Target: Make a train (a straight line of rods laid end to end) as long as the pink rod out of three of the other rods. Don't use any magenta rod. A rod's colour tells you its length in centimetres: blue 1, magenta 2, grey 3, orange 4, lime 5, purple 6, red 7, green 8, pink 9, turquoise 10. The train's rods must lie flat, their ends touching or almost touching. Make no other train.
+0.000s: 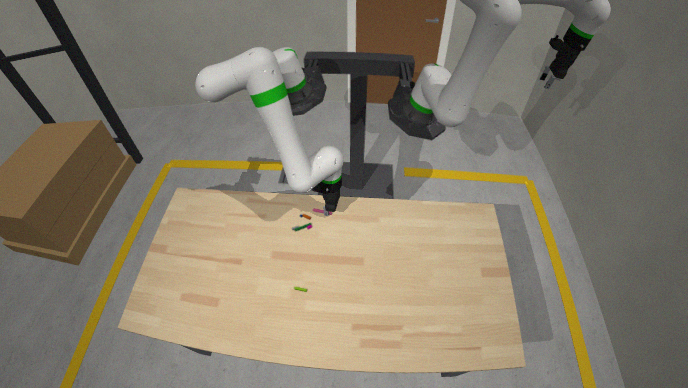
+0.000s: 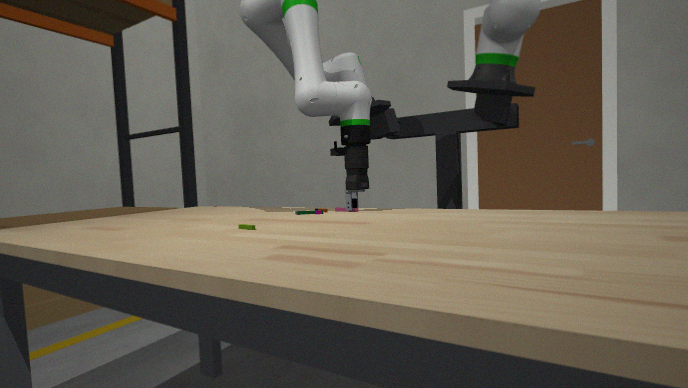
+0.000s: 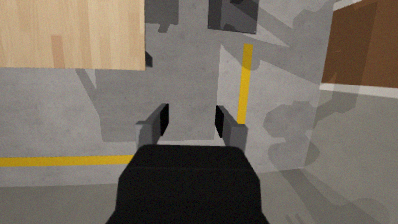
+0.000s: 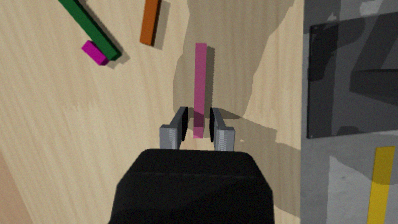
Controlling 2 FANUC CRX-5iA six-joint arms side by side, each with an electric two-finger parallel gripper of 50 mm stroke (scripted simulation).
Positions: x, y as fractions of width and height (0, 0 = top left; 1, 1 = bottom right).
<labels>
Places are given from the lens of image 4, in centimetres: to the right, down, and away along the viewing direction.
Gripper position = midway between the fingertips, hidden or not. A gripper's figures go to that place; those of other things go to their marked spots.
my right gripper (image 4: 0.50, 0.52): 0, 1, 17
pink rod (image 4: 0.50, 0.22): 0, -6, 15
</labels>
